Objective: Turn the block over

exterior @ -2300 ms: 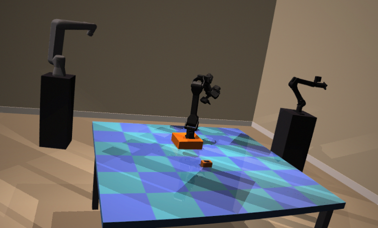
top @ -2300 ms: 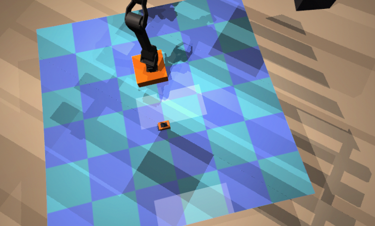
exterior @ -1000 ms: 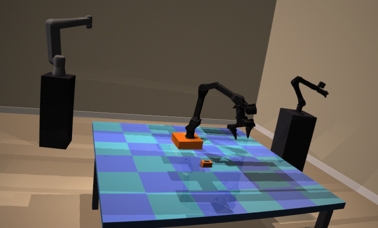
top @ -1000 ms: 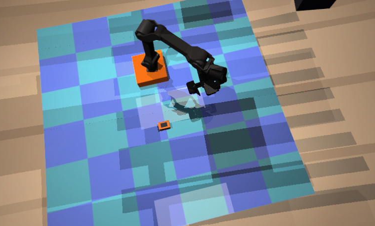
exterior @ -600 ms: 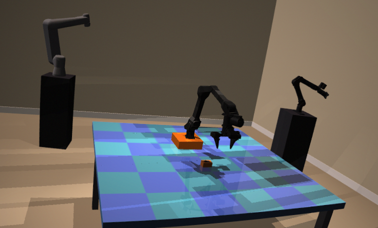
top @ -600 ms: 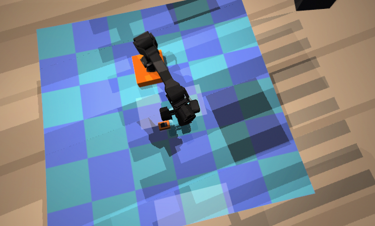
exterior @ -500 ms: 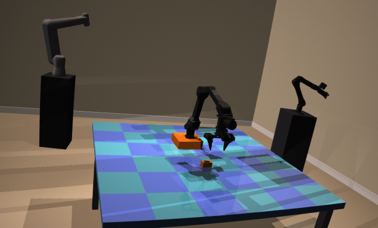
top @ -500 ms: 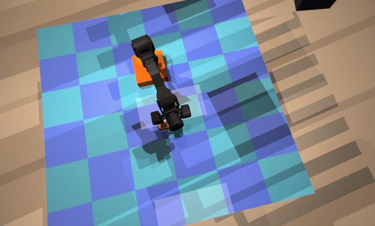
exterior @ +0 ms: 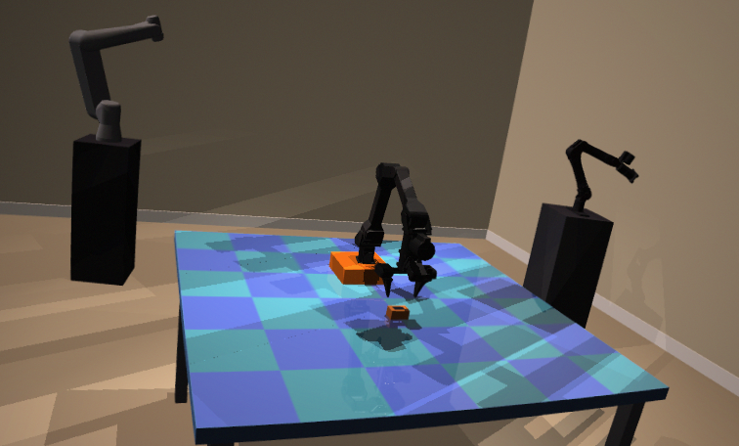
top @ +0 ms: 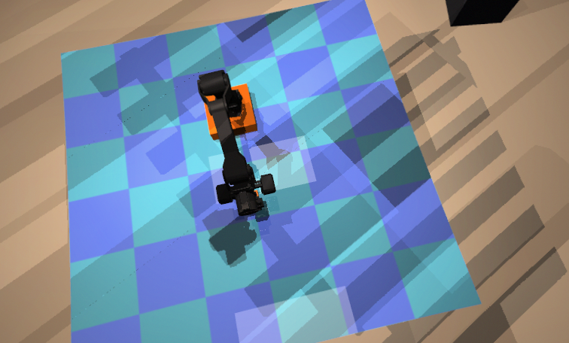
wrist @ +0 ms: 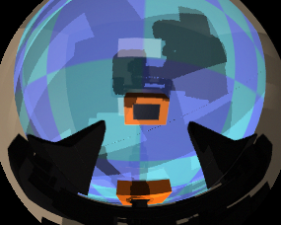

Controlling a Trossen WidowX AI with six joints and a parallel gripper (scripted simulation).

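Right now the block is 5 cm below my gripper tip.
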